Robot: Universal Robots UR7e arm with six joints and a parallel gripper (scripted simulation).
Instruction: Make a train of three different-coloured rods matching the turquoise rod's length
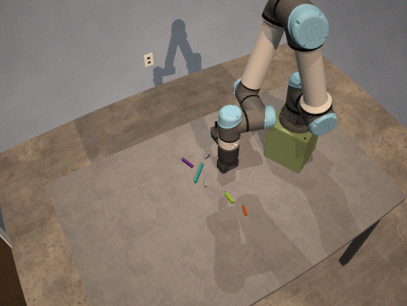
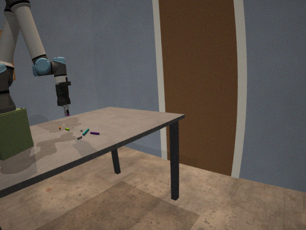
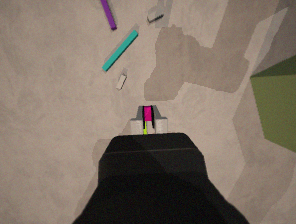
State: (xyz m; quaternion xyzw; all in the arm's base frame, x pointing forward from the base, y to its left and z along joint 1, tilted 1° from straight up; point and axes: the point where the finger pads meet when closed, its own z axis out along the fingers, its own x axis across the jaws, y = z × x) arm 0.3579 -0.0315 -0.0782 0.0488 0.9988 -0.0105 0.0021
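Right now my hand is 11 cm above the lime rod, 6 cm to the right of it and 1 cm short of it. Also, from my hand: turquoise rod: 11 cm to the right, 11 cm below, 4 cm ahead; then magenta rod: 1 cm below; then orange rod: 15 cm to the left, 11 cm below.
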